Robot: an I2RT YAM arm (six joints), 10 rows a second.
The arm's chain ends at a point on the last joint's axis. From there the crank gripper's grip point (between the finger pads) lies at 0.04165 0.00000 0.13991 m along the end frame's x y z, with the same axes.
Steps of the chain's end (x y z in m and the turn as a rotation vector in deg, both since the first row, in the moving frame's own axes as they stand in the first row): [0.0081 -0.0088 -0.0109 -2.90 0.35 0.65]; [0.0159 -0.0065 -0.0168 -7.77 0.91 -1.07]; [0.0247 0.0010 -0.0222 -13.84 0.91 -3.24]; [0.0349 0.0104 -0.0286 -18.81 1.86 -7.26]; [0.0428 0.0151 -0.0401 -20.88 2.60 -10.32]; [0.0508 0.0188 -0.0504 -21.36 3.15 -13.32]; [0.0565 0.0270 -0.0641 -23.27 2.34 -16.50]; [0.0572 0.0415 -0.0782 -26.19 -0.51 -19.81]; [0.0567 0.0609 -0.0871 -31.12 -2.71 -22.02]
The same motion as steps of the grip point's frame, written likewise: [0.0089 -0.0013 -0.0113 -2.90 0.35 0.65]; [0.0183 0.0116 -0.0187 -7.77 0.91 -1.07]; [0.0278 0.0320 -0.0267 -13.84 0.91 -3.24]; [0.0419 0.0497 -0.0366 -18.81 1.86 -7.26]; [0.0528 0.0565 -0.0499 -20.88 2.60 -10.32]; [0.0630 0.0586 -0.0606 -21.36 3.15 -13.32]; [0.0683 0.0688 -0.0748 -23.27 2.34 -16.50]; [0.0644 0.0887 -0.0889 -26.19 -0.51 -19.81]; [0.0616 0.1183 -0.1011 -31.12 -2.71 -22.02]
